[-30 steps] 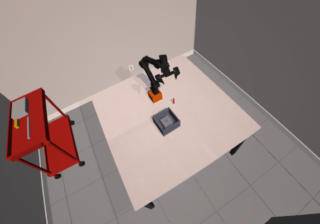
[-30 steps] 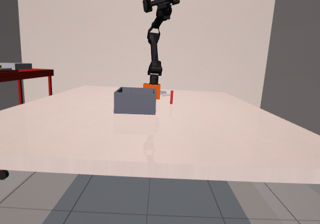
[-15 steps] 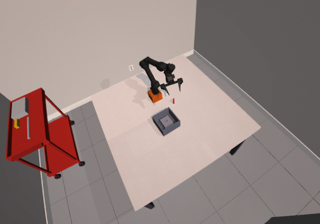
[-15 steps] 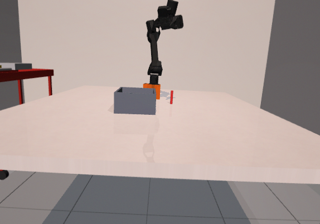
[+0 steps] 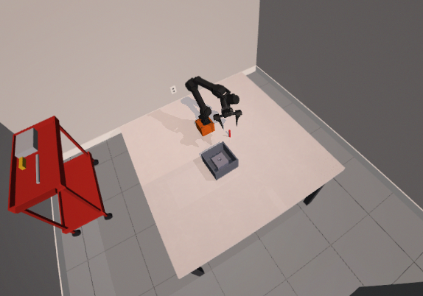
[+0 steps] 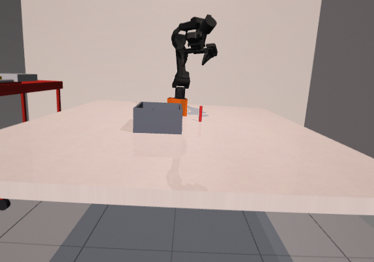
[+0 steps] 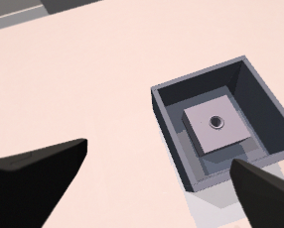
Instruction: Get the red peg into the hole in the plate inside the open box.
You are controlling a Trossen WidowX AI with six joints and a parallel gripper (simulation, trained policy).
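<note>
My gripper tip is now 110 mm past the red peg, 50 mm to the right of it and 230 mm above it. Also, from my gripper tip: grey box (70 mm ahead, 130 mm to the right, 250 mm below); plate (70 mm ahead, 130 mm to the right, 230 mm below).
</note>
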